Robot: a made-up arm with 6 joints.
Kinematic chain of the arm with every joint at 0, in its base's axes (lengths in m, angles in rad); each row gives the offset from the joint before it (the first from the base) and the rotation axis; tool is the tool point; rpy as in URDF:
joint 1: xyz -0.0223 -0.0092 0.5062 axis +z
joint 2: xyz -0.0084 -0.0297 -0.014 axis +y
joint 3: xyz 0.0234 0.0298 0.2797 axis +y
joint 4: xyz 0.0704 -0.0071 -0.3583 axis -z
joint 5: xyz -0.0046 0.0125 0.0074 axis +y
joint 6: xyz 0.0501 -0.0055 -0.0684 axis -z
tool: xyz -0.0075 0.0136 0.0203 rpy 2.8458 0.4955 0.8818
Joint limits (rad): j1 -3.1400..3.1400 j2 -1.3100..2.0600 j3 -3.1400..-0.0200 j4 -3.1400..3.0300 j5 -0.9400..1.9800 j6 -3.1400..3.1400
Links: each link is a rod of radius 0.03 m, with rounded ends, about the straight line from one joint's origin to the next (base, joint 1, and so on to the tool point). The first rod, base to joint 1, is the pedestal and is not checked.
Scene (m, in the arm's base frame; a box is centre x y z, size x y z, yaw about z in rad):
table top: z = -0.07
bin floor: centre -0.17 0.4 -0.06 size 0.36 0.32 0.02 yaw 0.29
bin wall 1: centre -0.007 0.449 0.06 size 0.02 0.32 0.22 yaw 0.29
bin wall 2: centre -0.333 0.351 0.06 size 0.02 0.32 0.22 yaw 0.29
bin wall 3: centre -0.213 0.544 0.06 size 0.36 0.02 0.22 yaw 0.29
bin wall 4: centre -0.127 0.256 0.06 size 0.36 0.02 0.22 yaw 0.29
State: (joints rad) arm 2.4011 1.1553 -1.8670 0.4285 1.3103 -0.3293
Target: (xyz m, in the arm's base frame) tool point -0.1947 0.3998 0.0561
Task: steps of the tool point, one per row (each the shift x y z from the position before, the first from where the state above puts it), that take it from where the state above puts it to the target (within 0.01 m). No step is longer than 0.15 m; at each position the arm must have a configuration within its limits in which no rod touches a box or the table.
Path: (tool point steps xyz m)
1: 0.1254 0.0501 -0.0199
2: 0.1250 0.0076 -0.0136
3: -0.0056 0.0145 -0.0705
4: 0.0000 0.0001 -0.0736
5: 0.0056 -0.0146 -0.0729

